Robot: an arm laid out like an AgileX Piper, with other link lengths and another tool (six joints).
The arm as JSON. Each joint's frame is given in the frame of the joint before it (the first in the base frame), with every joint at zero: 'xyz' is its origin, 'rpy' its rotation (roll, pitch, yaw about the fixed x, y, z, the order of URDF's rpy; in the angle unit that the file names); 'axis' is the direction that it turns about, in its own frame. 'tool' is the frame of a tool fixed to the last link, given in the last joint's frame.
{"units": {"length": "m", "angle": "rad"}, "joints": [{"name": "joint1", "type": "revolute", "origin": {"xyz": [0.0, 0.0, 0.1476], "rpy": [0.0, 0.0, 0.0]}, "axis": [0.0, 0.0, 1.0]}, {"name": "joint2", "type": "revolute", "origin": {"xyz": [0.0, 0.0, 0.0], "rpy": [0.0, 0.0, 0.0]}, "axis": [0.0, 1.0, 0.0]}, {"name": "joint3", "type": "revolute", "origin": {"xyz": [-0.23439, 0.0, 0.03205], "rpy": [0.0, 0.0, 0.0]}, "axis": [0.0, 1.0, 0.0]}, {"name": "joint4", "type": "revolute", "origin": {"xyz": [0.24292, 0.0, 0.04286], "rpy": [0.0, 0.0, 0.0]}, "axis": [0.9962, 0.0, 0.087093]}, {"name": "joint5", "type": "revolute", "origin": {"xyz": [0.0, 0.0, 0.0], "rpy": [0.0, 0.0, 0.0]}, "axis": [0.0, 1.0, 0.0]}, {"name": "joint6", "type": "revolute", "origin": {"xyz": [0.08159, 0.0, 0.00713], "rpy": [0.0, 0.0, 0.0]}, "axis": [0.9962, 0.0, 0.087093]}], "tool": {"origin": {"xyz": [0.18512, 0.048, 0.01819], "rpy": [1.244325, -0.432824, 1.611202]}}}
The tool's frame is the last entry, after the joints.
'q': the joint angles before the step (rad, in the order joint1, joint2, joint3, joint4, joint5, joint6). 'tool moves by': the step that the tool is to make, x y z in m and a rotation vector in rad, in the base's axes. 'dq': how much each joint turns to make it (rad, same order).
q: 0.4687, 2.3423, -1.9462, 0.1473, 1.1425, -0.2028
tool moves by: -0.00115, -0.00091, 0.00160, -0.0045, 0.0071, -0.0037
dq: 0.0000, 0.0000, -0.0078, -0.0024, 0.0155, 0.0067
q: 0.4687, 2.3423, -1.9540, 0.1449, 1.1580, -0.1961
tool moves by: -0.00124, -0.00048, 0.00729, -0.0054, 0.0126, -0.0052
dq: 0.0001, 0.0015, -0.0338, -0.0024, 0.0448, 0.0123
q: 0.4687, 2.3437, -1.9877, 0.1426, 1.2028, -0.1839
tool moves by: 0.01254, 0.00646, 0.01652, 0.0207, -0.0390, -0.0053
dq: 0.0001, -0.0001, -0.0623, -0.0007, 0.0173, 0.0081
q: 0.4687, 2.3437, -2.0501, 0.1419, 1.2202, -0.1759
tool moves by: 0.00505, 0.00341, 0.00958, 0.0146, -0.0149, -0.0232
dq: 0.0000, -0.0113, -0.0141, 0.0026, 0.0023, 0.0236
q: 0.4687, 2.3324, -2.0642, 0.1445, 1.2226, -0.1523
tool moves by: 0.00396, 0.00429, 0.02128, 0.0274, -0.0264, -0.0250
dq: 0.0001, -0.0433, -0.0001, 0.0078, 0.0040, 0.0251
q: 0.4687, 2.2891, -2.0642, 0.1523, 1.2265, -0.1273
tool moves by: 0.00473, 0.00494, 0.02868, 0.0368, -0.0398, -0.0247
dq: 0.0001, -0.0566, -0.0019, 0.0090, 0.0027, 0.0252
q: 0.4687, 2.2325, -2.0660, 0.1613, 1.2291, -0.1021
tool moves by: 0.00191, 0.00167, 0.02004, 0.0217, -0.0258, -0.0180
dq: 0.0001, -0.0412, 0.0000, 0.0022, 0.0054, 0.0198
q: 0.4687, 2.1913, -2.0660, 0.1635, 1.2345, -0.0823
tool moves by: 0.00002, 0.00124, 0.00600, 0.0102, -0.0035, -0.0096
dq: 0.0000, -0.0116, 0.0001, 0.0044, 0.0022, 0.0105
